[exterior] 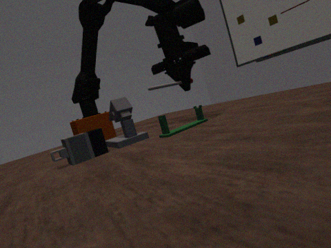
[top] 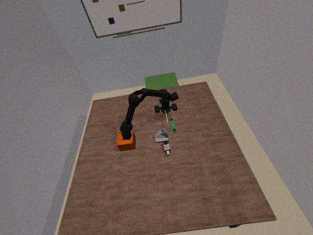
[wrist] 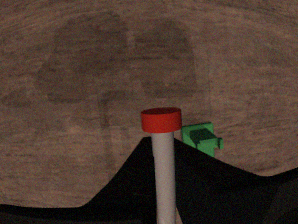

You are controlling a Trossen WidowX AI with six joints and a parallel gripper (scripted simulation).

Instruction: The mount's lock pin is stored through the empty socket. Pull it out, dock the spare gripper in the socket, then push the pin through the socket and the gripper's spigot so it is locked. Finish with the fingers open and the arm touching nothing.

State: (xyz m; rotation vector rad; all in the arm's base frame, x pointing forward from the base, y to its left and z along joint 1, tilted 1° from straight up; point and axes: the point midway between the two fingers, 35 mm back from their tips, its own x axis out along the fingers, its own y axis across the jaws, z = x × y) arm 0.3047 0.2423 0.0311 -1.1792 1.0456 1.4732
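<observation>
Now: gripper tip 70 mm to the left of the green rack, 70 mm above it and 60 mm short of it. Also, from my gripper tip: grey mount: 200 mm to the right, 40 mm below, 20 mm behind; then spare gripper: 320 mm to the right, 60 mm below, 20 mm ahead.
</observation>
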